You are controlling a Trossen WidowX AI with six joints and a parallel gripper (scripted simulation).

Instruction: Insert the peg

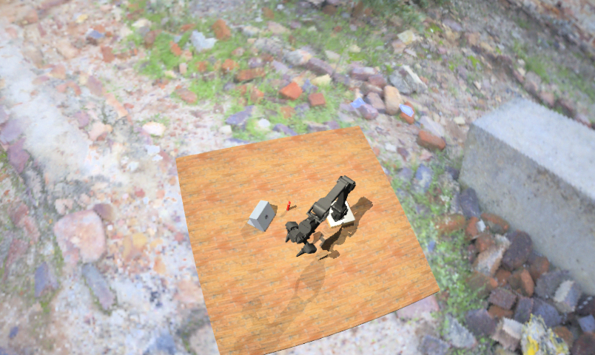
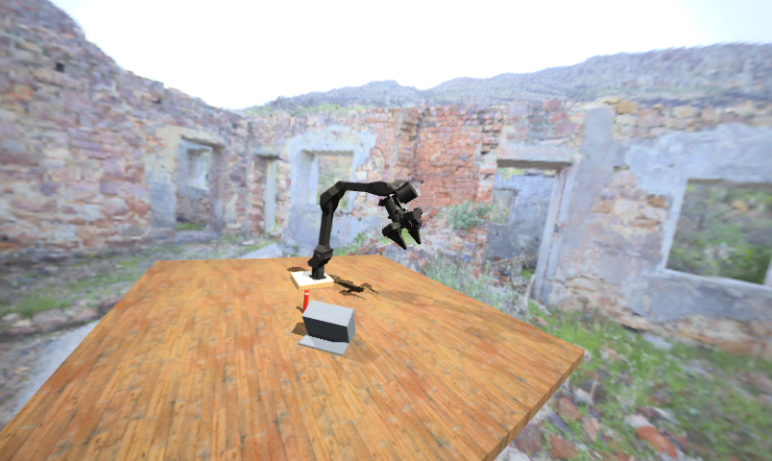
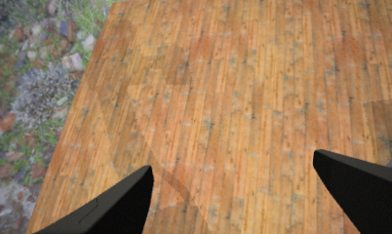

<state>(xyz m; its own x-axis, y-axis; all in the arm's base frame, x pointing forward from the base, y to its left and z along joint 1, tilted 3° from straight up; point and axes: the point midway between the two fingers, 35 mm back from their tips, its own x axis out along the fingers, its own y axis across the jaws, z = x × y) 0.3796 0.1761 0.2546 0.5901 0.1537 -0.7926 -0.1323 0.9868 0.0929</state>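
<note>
My gripper tip is 320 mm to the left of the round red peg, 210 mm above it and 160 mm past it. Round my gripper tip: grey sloped panel: 320 mm to the right, 220 mm below.
</note>
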